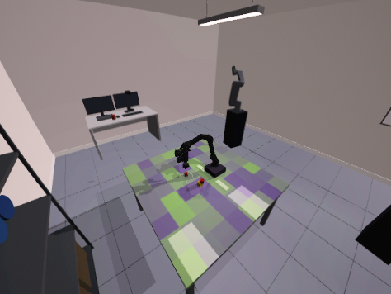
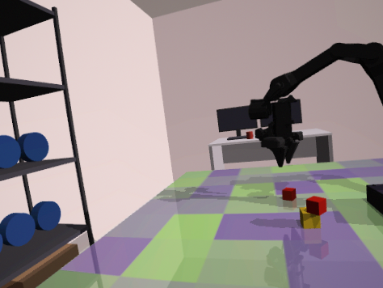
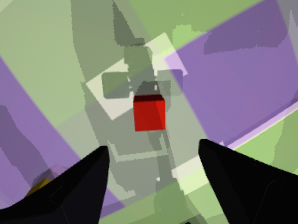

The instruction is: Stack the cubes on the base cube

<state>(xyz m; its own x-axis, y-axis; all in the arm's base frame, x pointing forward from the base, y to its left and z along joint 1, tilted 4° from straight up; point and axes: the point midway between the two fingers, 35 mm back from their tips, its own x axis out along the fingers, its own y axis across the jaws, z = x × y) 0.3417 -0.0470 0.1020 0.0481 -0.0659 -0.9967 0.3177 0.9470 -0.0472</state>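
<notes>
The red cube lies 9 cm behind my gripper tip, 20 cm to the left of it and 6 cm below it. Also, from my gripper tip: yellow cube 8 cm behind, 19 cm to the left, 9 cm below.
</notes>
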